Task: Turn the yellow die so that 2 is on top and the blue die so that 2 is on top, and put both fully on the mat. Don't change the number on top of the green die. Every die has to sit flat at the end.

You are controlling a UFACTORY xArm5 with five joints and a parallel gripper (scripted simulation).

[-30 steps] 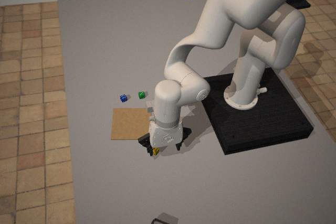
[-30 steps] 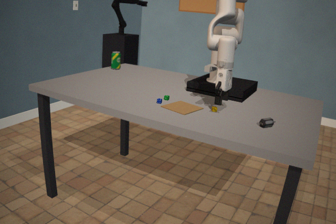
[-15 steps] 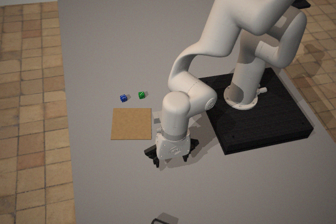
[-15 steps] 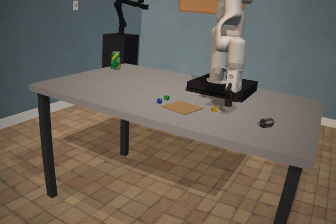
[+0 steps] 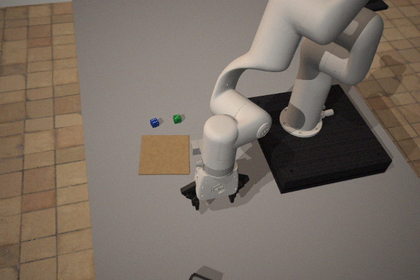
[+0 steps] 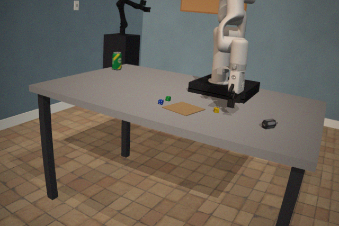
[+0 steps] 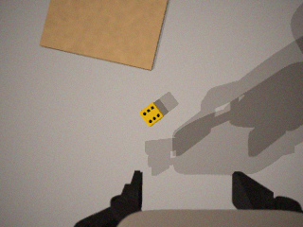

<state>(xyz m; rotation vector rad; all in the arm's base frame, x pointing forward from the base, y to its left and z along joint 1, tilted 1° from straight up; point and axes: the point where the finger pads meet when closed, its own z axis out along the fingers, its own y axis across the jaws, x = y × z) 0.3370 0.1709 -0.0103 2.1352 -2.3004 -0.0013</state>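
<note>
Right now my hand is 70 mm to the left of the yellow die, 40 mm above it and 30 mm short of it. Round my hand: blue die 330 mm to the right, 70 mm ahead, 40 mm below; then green die 320 mm to the right, 40 mm below; then mat 210 mm to the right, 70 mm ahead, 50 mm below.
</note>
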